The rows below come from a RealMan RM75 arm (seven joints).
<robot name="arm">
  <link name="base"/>
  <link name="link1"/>
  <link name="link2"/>
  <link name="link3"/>
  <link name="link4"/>
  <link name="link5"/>
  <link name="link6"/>
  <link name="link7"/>
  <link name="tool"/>
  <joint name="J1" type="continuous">
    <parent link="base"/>
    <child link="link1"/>
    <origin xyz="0 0 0.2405" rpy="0 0 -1.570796"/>
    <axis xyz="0 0 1"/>
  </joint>
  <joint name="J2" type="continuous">
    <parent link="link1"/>
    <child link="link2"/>
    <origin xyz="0 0 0" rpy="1.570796 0 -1.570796"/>
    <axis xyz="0 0 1"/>
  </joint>
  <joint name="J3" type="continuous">
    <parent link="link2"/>
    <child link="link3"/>
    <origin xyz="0 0.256 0" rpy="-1.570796 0 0"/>
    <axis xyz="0 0 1"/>
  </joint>
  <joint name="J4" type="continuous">
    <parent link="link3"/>
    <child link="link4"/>
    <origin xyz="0 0 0" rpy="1.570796 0 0"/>
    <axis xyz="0 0 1"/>
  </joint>
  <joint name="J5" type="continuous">
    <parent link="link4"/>
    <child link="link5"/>
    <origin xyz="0 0.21 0" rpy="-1.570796 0 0"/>
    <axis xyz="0 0 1"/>
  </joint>
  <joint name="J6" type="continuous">
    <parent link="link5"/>
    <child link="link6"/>
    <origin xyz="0 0 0" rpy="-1.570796 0 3.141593"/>
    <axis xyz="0 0 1"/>
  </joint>
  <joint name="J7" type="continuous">
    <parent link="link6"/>
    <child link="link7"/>
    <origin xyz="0 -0.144 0" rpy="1.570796 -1.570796 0"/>
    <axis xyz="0 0 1"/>
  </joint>
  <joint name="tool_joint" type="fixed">
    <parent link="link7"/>
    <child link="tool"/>
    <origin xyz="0 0 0" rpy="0 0 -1.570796"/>
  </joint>
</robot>
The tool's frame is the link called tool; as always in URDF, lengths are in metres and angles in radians. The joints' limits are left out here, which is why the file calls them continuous.
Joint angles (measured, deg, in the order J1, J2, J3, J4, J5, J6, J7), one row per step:
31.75 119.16 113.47 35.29 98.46 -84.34 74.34
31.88 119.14 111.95 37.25 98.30 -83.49 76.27
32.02 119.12 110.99 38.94 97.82 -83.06 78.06
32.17 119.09 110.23 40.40 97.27 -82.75 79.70
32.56 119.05 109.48 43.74 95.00 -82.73 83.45
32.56 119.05 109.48 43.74 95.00 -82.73 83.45
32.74 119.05 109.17 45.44 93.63 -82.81 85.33
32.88 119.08 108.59 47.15 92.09 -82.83 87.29
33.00 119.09 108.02 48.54 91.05 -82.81 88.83
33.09 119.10 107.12 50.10 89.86 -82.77 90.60
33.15 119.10 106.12 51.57 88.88 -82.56 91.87
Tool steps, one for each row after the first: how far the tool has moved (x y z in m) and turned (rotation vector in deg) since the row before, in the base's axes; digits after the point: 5 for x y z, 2 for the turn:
-0.00624 0.00195 -0.00042 -0.74 -0.92 0.50
-0.00528 0.00127 0.00014 -0.75 -0.77 0.45
-0.00458 0.00097 0.00016 -0.71 -0.72 0.37
-0.00920 0.00154 0.00174 -1.57 -1.93 0.95
0.00000 0.00000 0.00000 0.00 0.00 0.00
-0.00424 0.00036 0.00071 -0.78 -1.16 0.49
-0.00391 -0.00039 -0.00050 -0.97 -1.46 0.46
-0.00357 -0.00028 -0.00031 -0.69 -1.08 0.40
-0.00383 -0.00101 -0.00118 -0.92 -1.37 0.46
-0.00371 -0.00090 -0.00135 -0.55 -1.32 0.70

